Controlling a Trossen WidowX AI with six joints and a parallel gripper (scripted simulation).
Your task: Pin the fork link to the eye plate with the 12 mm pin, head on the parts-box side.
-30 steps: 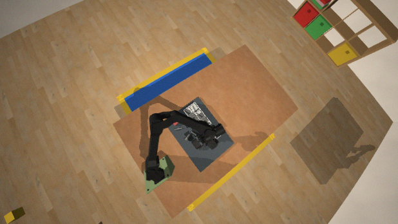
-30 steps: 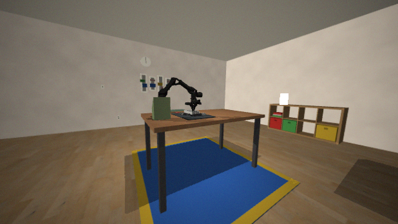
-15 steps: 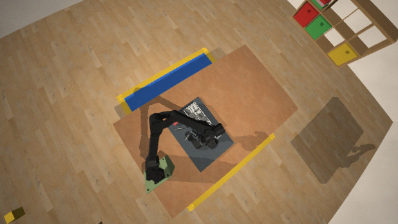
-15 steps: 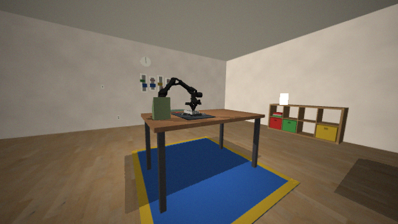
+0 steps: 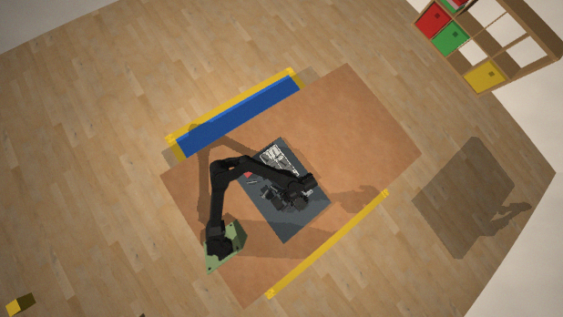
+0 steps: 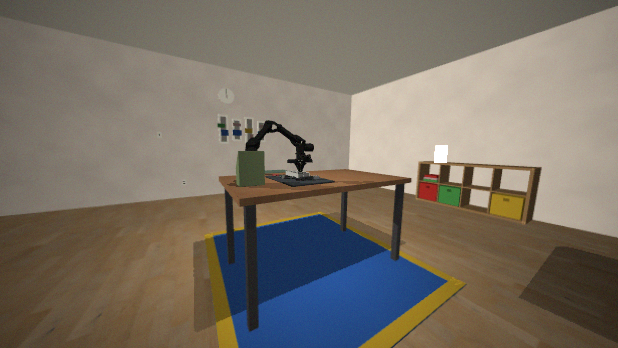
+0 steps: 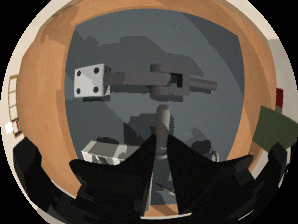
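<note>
Right now my hand is 4 cm to the right of the grey mat and 9 cm above it. From my hand the other things lie so: grey pin: 1 cm to the right, 3 cm below; pale block: 10 cm ahead, 5 cm to the right, 6 cm below; white parts box: 5 cm ahead, 15 cm to the left, 7 cm below.
</note>
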